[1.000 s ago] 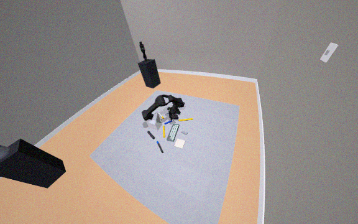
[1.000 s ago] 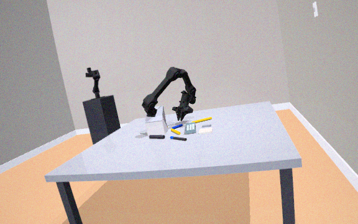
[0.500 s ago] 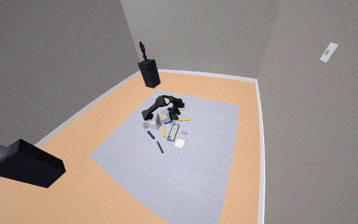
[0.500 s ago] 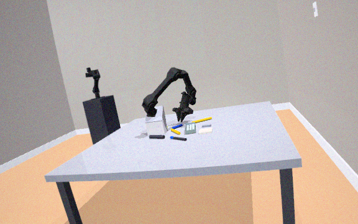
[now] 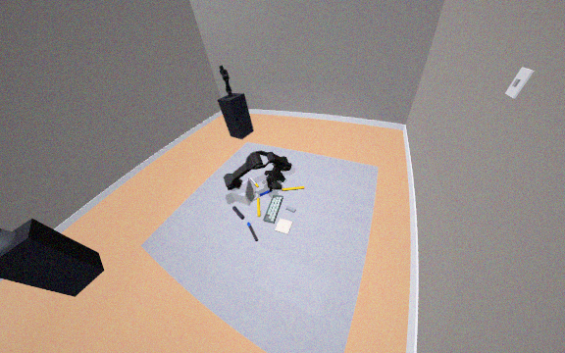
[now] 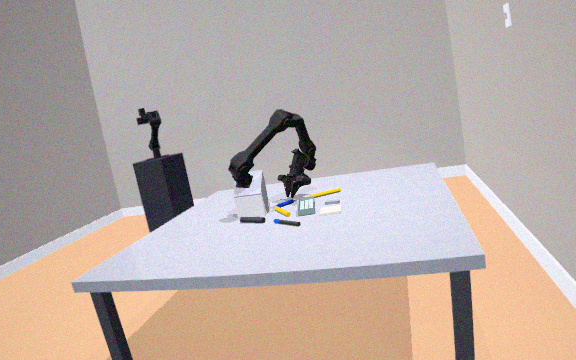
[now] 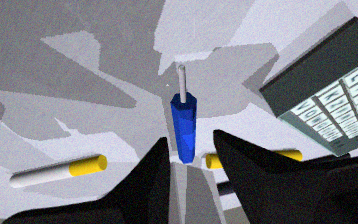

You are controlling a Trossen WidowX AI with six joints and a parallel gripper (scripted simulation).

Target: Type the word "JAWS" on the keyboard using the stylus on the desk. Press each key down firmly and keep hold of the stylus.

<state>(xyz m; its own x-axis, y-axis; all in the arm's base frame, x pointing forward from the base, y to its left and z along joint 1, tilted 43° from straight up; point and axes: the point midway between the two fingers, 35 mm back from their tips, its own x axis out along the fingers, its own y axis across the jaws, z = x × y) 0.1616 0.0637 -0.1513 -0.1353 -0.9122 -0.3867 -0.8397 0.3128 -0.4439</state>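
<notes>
Right now the stylus is 2 cm below my gripper tip. Also, from my gripper tip: grey block 22 cm ahead, 6 cm to the right, 2 cm below; then grey stylus tip 2 cm ahead, 3 cm to the left, 2 cm below; then white marker 15 cm behind, 1 cm to the left, 2 cm below.
</notes>
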